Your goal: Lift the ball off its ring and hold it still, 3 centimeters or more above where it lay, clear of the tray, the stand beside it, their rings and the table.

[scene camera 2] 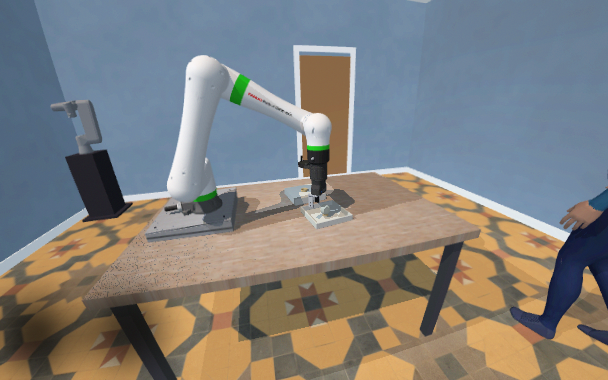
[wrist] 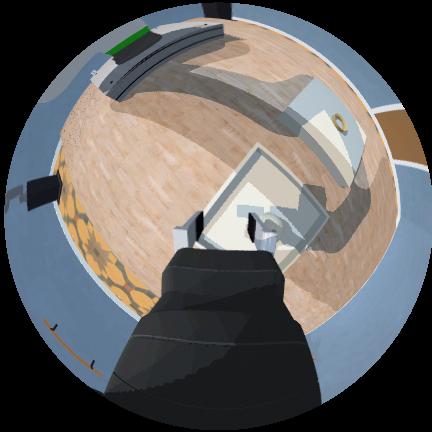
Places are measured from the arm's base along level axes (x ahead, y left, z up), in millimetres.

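Pixels of known places: gripper, fingertip midpoint: (scene camera 2: 314, 204) (wrist: 225, 220); arm's base, link origin: (scene camera 2: 207, 206).
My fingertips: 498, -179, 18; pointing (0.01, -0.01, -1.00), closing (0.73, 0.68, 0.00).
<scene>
Ahead of a thing's pixels: the offset from my fingertips to its top centre, as dx, dy, dz. "*": to the spot under its first point. Level surfaces: height alone.
The pale ball {+65, +27, -23} (scene camera 2: 326, 210) (wrist: 273, 223) lies in the light, low-walled tray {+65, +27, -55} (scene camera 2: 335, 223) (wrist: 236, 176). In the wrist view the right finger covers part of it. The ring under the ball cannot be made out. My gripper (scene camera 2: 316, 201) (wrist: 225, 220) is open and empty, pointing down. It is above the tray, off to one side of the ball; in the wrist view the ball shows beyond the right finger, not between the fingers. The grey-white stand (scene camera 2: 292, 194) (wrist: 311, 95) is beside the tray, with a tan ring {* +27, +275, -37} (scene camera 2: 304, 190) (wrist: 340, 123) on top.
The tray and stand are on the wooden table {dz -83} (scene camera 2: 270, 260) (wrist: 150, 165). The robot's grey base plate (scene camera 2: 190, 227) is at the table's left. The arm's shadow falls across the tray and table. A person (scene camera 2: 565, 280) is on the right, away from the table.
</scene>
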